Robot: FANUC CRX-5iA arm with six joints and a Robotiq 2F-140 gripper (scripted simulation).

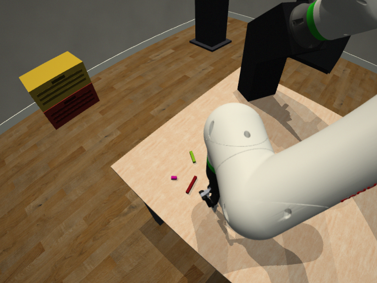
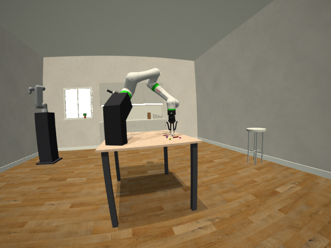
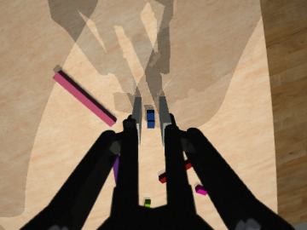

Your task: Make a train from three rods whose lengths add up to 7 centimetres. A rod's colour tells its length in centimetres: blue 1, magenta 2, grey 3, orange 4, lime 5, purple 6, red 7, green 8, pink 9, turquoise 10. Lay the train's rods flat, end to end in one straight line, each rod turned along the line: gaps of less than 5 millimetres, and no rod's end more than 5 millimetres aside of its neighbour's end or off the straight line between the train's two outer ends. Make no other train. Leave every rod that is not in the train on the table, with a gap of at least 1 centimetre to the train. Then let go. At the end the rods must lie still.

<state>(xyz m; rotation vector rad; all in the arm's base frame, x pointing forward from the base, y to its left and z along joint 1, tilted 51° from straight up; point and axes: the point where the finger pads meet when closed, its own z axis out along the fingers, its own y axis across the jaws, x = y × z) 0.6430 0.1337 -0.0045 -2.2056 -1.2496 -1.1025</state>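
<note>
Now: the blue cube 10 mm behind my hand, 20 mm to the right of it and 30 mm below it. Round my hand: red rod: 120 mm to the right, 30 mm below; then pink rod: 70 mm behind, 40 mm to the left, 30 mm below; then purple rod: 90 mm behind, 80 mm to the right, 30 mm below.
</note>
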